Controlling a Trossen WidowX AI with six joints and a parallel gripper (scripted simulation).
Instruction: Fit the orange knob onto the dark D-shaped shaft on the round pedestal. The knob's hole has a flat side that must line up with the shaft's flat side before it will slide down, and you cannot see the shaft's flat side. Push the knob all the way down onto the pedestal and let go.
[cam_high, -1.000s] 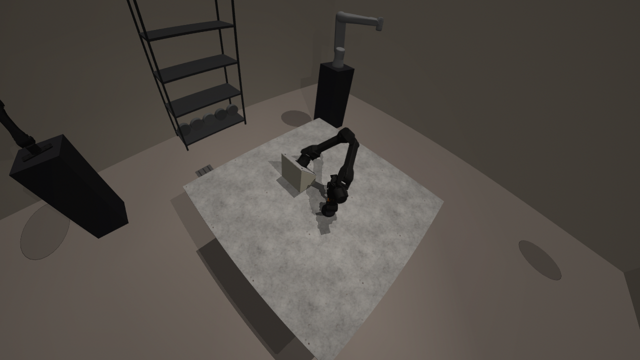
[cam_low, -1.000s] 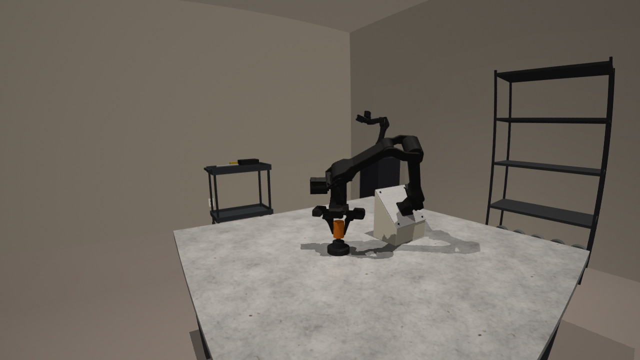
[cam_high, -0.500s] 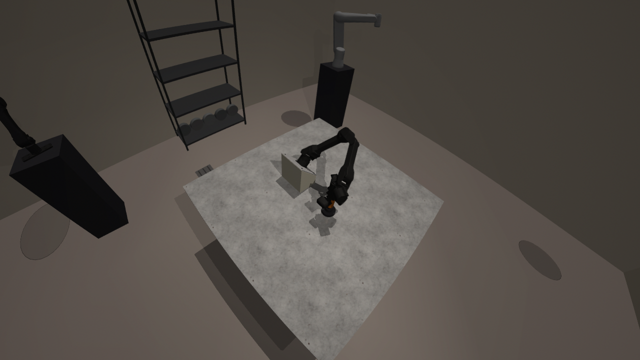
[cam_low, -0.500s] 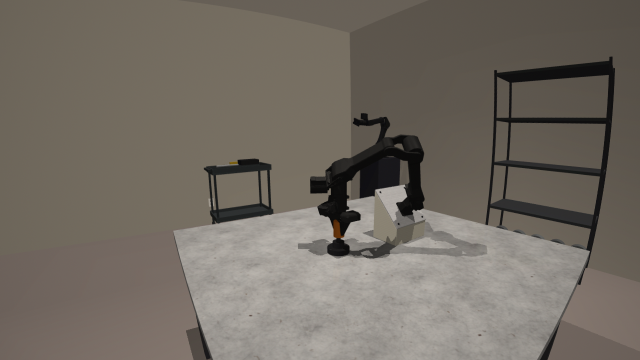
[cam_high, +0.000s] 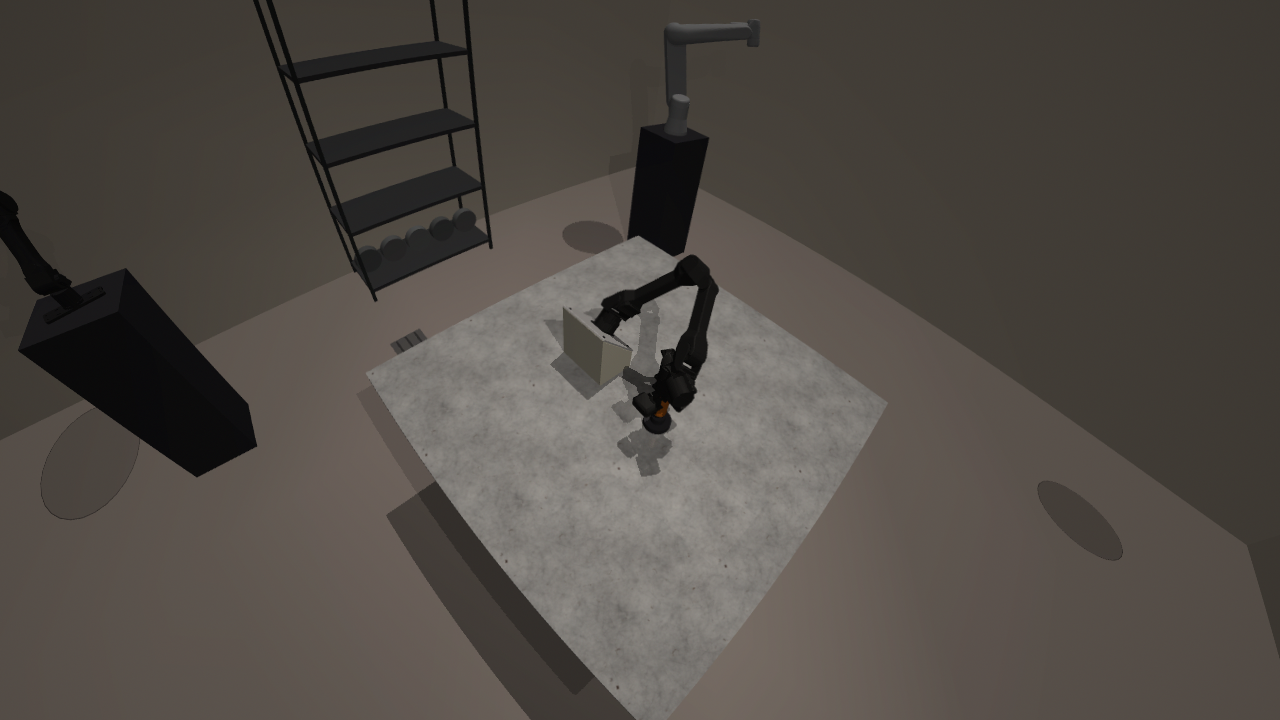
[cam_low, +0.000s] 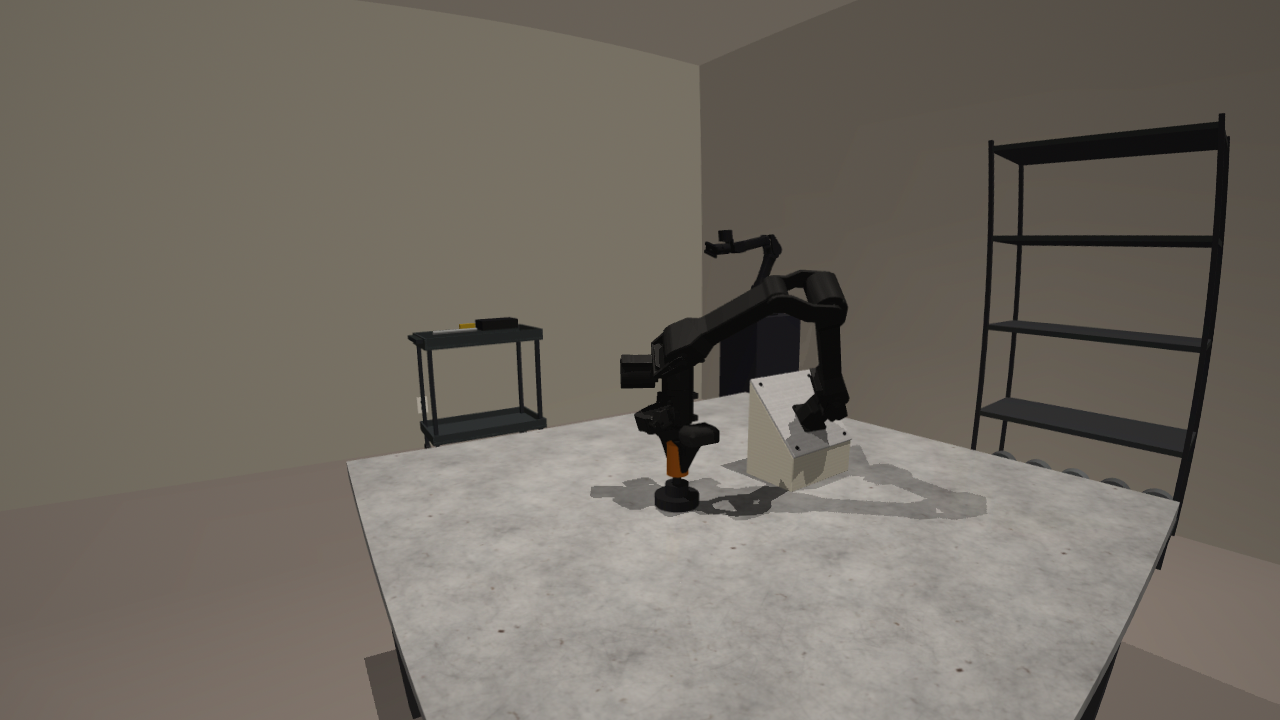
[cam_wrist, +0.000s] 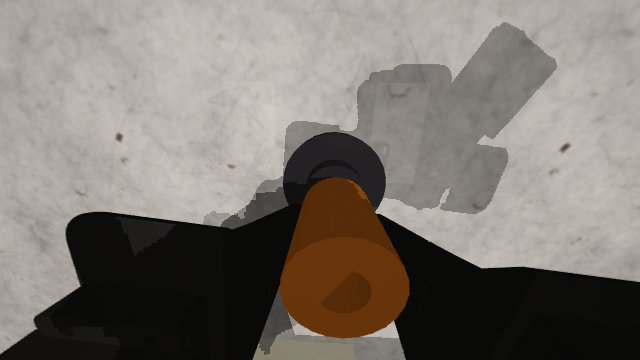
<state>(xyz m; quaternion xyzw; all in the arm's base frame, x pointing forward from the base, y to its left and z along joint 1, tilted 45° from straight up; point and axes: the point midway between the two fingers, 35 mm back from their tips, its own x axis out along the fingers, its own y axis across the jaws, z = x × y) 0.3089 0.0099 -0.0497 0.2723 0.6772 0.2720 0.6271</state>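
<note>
Now: gripper tip 20 mm below the orange knob. Round my gripper tip: dark round pedestal 40 mm below.
</note>
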